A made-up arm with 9 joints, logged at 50 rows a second.
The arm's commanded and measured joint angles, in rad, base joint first. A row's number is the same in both.
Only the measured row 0 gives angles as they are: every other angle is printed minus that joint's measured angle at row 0.
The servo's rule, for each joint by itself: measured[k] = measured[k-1] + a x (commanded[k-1-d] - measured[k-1]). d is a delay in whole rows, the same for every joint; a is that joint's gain. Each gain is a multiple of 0.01, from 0.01 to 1. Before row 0 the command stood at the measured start. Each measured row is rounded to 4 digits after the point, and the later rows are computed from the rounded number. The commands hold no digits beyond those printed.
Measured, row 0:
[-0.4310, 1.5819, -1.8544, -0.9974, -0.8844, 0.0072, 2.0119, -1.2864, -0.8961]
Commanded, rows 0 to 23:
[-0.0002, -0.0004, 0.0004, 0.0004, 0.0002, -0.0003, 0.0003, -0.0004, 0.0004]
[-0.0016, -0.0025, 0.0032, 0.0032, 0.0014, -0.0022, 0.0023, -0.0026, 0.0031]
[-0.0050, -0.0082, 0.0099, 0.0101, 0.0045, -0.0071, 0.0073, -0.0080, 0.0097]
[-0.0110, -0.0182, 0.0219, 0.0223, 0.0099, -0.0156, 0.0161, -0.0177, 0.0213]
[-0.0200, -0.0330, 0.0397, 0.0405, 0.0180, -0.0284, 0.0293, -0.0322, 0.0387]
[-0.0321, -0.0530, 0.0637, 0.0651, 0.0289, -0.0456, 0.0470, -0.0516, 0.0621]
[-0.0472, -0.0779, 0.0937, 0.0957, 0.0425, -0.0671, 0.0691, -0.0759, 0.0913]
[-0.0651, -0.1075, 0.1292, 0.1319, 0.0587, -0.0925, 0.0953, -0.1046, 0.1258]
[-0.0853, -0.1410, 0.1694, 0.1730, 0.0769, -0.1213, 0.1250, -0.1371, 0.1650]
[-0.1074, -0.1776, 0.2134, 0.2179, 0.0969, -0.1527, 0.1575, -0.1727, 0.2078]
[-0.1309, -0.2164, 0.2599, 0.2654, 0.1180, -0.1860, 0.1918, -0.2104, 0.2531]
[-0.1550, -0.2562, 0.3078, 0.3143, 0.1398, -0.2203, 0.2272, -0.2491, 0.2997]
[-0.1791, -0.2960, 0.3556, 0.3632, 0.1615, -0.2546, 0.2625, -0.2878, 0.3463]
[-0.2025, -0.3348, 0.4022, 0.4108, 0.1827, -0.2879, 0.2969, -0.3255, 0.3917]
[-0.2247, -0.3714, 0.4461, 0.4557, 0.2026, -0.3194, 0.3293, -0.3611, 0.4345]
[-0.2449, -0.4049, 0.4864, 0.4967, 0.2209, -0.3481, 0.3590, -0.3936, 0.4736]
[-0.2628, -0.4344, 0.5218, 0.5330, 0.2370, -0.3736, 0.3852, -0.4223, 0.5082]
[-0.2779, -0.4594, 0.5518, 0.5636, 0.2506, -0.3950, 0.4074, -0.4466, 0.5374]
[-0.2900, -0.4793, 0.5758, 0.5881, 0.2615, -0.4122, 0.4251, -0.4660, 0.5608]
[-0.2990, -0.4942, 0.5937, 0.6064, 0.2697, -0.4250, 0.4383, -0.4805, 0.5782]
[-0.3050, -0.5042, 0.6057, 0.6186, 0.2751, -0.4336, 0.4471, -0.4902, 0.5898]
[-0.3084, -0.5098, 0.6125, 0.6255, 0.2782, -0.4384, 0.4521, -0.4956, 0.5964]
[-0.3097, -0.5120, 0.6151, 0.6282, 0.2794, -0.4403, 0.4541, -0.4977, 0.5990]
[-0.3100, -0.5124, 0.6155, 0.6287, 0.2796, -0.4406, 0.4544, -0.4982, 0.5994]
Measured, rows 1 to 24:
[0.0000, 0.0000, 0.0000, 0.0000, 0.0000, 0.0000, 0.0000, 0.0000, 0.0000]
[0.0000, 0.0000, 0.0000, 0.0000, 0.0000, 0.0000, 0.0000, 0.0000, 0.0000]
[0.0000, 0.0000, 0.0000, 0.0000, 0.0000, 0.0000, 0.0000, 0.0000, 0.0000]
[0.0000, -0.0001, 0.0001, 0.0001, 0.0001, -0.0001, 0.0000, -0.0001, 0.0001]
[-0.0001, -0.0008, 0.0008, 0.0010, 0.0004, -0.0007, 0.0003, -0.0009, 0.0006]
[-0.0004, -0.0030, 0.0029, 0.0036, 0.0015, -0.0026, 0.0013, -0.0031, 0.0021]
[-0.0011, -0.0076, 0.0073, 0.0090, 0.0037, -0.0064, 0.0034, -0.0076, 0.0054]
[-0.0024, -0.0152, 0.0148, 0.0181, 0.0074, -0.0128, 0.0070, -0.0152, 0.0111]
[-0.0045, -0.0265, 0.0260, 0.0317, 0.0130, -0.0223, 0.0126, -0.0265, 0.0198]
[-0.0075, -0.0419, 0.0416, 0.0503, 0.0207, -0.0353, 0.0205, -0.0418, 0.0320]
[-0.0115, -0.0616, 0.0617, 0.0740, 0.0306, -0.0519, 0.0310, -0.0613, 0.0479]
[-0.0167, -0.0854, 0.0865, 0.1027, 0.0426, -0.0720, 0.0442, -0.0848, 0.0678]
[-0.0230, -0.1131, 0.1157, 0.1361, 0.0567, -0.0954, 0.0601, -0.1120, 0.0916]
[-0.0306, -0.1441, 0.1489, 0.1736, 0.0726, -0.1217, 0.0785, -0.1425, 0.1191]
[-0.0393, -0.1777, 0.1854, 0.2144, 0.0901, -0.1503, 0.0993, -0.1755, 0.1498]
[-0.0491, -0.2132, 0.2245, 0.2576, 0.1087, -0.1805, 0.1221, -0.2103, 0.1832]
[-0.0598, -0.2497, 0.2654, 0.3020, 0.1279, -0.2116, 0.1466, -0.2460, 0.2186]
[-0.0713, -0.2862, 0.3070, 0.3466, 0.1473, -0.2429, 0.1722, -0.2817, 0.2553]
[-0.0835, -0.3218, 0.3483, 0.3901, 0.1664, -0.2734, 0.1984, -0.3164, 0.2924]
[-0.0961, -0.3556, 0.3882, 0.4315, 0.1848, -0.3025, 0.2246, -0.3492, 0.3291]
[-0.1088, -0.3867, 0.4258, 0.4698, 0.2019, -0.3293, 0.2502, -0.3794, 0.3645]
[-0.1215, -0.4145, 0.4603, 0.5041, 0.2174, -0.3533, 0.2747, -0.4062, 0.3979]
[-0.1339, -0.4384, 0.4910, 0.5338, 0.2310, -0.3741, 0.2976, -0.4292, 0.4286]
[-0.1459, -0.4581, 0.5174, 0.5584, 0.2425, -0.3914, 0.3185, -0.4481, 0.4560]
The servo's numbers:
d 3
a 0.07 0.30 0.23 0.29 0.26 0.29 0.14 0.31 0.17

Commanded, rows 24 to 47:
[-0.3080, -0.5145, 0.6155, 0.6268, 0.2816, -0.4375, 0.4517, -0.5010, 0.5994]
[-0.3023, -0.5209, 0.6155, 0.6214, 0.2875, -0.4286, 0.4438, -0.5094, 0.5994]
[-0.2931, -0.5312, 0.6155, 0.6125, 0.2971, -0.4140, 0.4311, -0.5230, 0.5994]
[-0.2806, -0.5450, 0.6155, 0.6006, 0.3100, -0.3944, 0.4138, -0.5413, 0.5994]
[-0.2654, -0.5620, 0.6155, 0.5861, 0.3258, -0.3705, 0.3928, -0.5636, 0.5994]
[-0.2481, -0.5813, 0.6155, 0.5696, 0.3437, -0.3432, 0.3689, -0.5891, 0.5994]
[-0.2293, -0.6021, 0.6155, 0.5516, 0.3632, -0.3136, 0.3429, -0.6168, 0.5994]
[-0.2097, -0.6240, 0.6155, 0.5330, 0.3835, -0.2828, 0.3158, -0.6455, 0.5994]
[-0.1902, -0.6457, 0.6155, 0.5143, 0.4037, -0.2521, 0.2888, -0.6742, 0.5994]
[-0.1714, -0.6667, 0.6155, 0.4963, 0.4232, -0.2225, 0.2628, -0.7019, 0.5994]
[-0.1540, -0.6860, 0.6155, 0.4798, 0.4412, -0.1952, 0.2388, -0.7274, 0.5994]
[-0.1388, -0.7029, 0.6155, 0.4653, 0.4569, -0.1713, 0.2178, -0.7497, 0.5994]
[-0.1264, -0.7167, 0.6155, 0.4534, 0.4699, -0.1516, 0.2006, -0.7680, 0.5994]
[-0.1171, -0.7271, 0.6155, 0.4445, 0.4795, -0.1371, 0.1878, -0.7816, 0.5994]
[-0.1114, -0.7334, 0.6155, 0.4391, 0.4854, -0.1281, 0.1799, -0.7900, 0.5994]
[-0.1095, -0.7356, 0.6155, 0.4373, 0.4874, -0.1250, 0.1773, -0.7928, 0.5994]
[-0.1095, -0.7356, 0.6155, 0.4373, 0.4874, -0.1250, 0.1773, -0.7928, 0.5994]
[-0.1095, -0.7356, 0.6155, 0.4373, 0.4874, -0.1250, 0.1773, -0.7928, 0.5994]
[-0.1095, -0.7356, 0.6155, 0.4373, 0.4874, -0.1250, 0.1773, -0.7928, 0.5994]
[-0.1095, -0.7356, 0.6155, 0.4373, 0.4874, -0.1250, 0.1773, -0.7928, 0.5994]
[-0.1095, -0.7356, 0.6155, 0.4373, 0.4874, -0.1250, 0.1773, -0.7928, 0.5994]
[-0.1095, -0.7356, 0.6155, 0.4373, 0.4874, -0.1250, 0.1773, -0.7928, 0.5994]
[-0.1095, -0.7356, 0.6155, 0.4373, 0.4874, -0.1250, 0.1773, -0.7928, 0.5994]
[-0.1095, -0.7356, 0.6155, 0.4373, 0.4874, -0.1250, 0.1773, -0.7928, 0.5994]
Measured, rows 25 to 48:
[-0.1573, -0.4736, 0.5393, 0.5779, 0.2518, -0.4050, 0.3372, -0.4628, 0.4799]
[-0.1680, -0.4851, 0.5567, 0.5925, 0.2590, -0.4152, 0.3536, -0.4736, 0.5001]
[-0.1779, -0.4933, 0.5702, 0.6030, 0.2644, -0.4226, 0.3677, -0.4812, 0.5170]
[-0.1870, -0.4997, 0.5806, 0.6099, 0.2689, -0.4269, 0.3795, -0.4873, 0.5310]
[-0.1951, -0.5061, 0.5886, 0.6132, 0.2737, -0.4274, 0.3885, -0.4942, 0.5426]
[-0.2020, -0.5136, 0.5948, 0.6130, 0.2798, -0.4235, 0.3945, -0.5031, 0.5523]
[-0.2075, -0.5230, 0.5996, 0.6094, 0.2877, -0.4151, 0.3972, -0.5149, 0.5603]
[-0.2116, -0.5347, 0.6033, 0.6026, 0.2976, -0.4022, 0.3966, -0.5300, 0.5669]
[-0.2142, -0.5487, 0.6061, 0.5930, 0.3096, -0.3851, 0.3927, -0.5483, 0.5724]
[-0.2153, -0.5647, 0.6083, 0.5810, 0.3235, -0.3644, 0.3857, -0.5695, 0.5770]
[-0.2149, -0.5825, 0.6100, 0.5671, 0.3391, -0.3407, 0.3759, -0.5931, 0.5808]
[-0.2132, -0.6015, 0.6113, 0.5518, 0.3559, -0.3150, 0.3637, -0.6182, 0.5840]
[-0.2103, -0.6211, 0.6123, 0.5357, 0.3734, -0.2882, 0.3496, -0.6441, 0.5866]
[-0.2064, -0.6406, 0.6130, 0.5195, 0.3910, -0.2612, 0.3341, -0.6699, 0.5888]
[-0.2017, -0.6593, 0.6136, 0.5038, 0.4081, -0.2351, 0.3178, -0.6946, 0.5906]
[-0.1964, -0.6765, 0.6140, 0.4892, 0.4242, -0.2109, 0.3014, -0.7174, 0.5921]
[-0.1908, -0.6917, 0.6143, 0.4762, 0.4386, -0.1895, 0.2855, -0.7373, 0.5933]
[-0.1852, -0.7042, 0.6146, 0.4654, 0.4508, -0.1717, 0.2707, -0.7536, 0.5943]
[-0.1799, -0.7136, 0.6148, 0.4573, 0.4603, -0.1582, 0.2576, -0.7658, 0.5952]
[-0.1750, -0.7202, 0.6150, 0.4515, 0.4673, -0.1486, 0.2464, -0.7742, 0.5959]
[-0.1704, -0.7248, 0.6151, 0.4474, 0.4725, -0.1418, 0.2367, -0.7800, 0.5965]
[-0.1661, -0.7280, 0.6152, 0.4445, 0.4764, -0.1369, 0.2284, -0.7840, 0.5970]
[-0.1621, -0.7303, 0.6153, 0.4424, 0.4793, -0.1334, 0.2212, -0.7867, 0.5974]
[-0.1584, -0.7319, 0.6153, 0.4409, 0.4814, -0.1310, 0.2151, -0.7886, 0.5977]

